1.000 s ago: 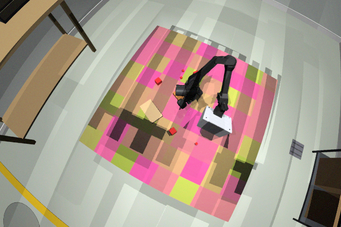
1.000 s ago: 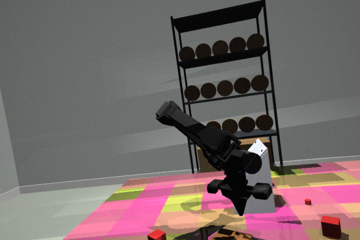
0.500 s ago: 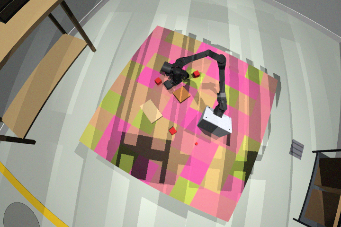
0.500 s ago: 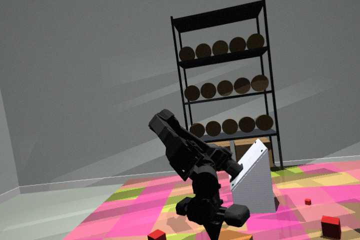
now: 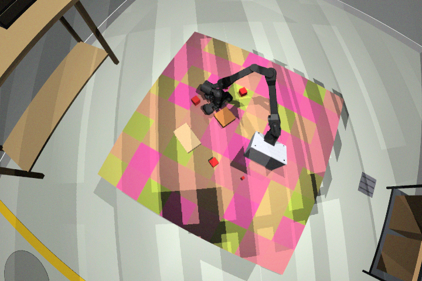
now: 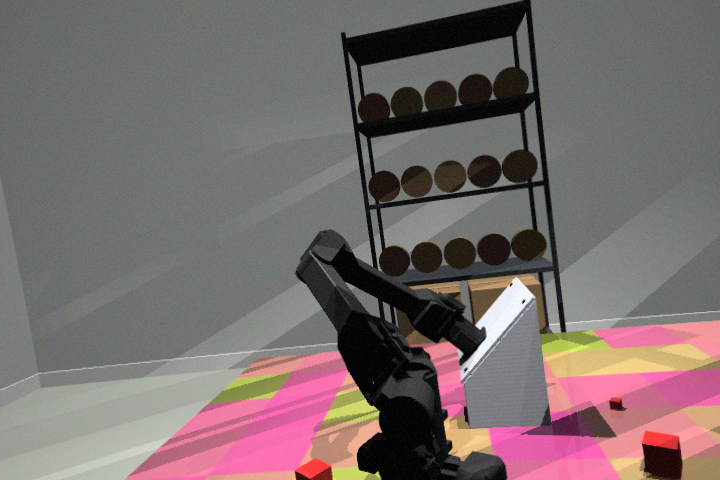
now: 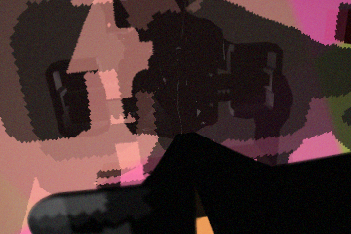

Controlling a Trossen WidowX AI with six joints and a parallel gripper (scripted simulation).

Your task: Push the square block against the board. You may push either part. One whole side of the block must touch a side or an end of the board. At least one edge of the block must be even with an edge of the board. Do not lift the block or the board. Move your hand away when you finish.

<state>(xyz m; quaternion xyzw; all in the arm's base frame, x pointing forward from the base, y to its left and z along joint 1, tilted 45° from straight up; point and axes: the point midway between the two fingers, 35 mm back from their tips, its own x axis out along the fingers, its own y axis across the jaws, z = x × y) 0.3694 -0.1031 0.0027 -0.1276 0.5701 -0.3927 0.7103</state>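
The square block lies 7 cm behind my gripper tip, 3 cm to the left of it and 1 cm above it. The rest, counted from my gripper tip: tan board: 26 cm to the left, 6 cm ahead, 1 cm above.
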